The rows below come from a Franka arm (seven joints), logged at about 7 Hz.
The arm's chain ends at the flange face. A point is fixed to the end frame.
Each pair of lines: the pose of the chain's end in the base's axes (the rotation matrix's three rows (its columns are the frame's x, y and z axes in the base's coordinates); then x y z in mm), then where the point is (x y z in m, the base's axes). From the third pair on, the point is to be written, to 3 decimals.
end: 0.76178 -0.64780 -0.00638; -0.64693 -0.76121 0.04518; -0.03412 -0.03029 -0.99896; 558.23 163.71 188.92
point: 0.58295 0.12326 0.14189
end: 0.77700 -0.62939 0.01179; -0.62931 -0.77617 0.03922; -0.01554 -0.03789 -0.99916; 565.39 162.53 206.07
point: 0.59193 0.12240 0.15977
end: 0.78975 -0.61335 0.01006; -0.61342 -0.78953 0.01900; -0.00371 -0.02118 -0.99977; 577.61 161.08 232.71
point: 0.605 0.121 0.187
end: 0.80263 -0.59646 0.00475; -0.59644 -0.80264 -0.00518; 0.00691 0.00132 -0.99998; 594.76 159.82 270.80
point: 0.623 0.119 0.226
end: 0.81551 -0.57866 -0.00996; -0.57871 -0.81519 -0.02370; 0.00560 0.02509 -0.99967; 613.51 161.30 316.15
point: 0.642 0.120 0.272
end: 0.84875 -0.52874 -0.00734; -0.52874 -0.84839 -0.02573; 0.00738 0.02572 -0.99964; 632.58 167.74 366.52
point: 0.663 0.128 0.322
